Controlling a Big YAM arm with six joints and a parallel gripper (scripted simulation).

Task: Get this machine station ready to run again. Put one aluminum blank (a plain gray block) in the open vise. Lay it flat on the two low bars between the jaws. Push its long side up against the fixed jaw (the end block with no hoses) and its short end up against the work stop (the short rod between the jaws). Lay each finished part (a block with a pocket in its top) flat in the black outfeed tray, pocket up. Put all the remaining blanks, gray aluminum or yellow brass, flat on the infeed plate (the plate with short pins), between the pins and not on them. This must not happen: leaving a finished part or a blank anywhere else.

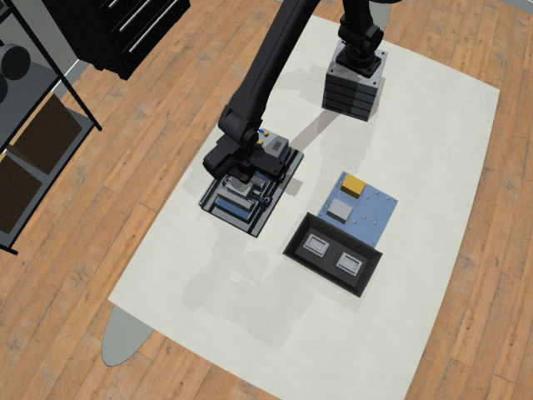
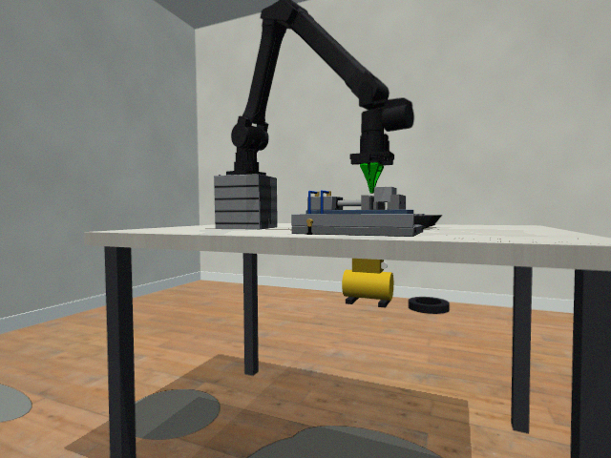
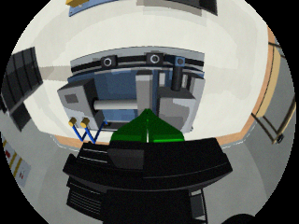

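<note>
Now: the hose-end block 130 mm behind my hand, 20 mm to the right of it and 30 mm below it. Round my hand: yellow brass blank (180 mm behind, 250 mm to the left, 80 mm below).
</note>
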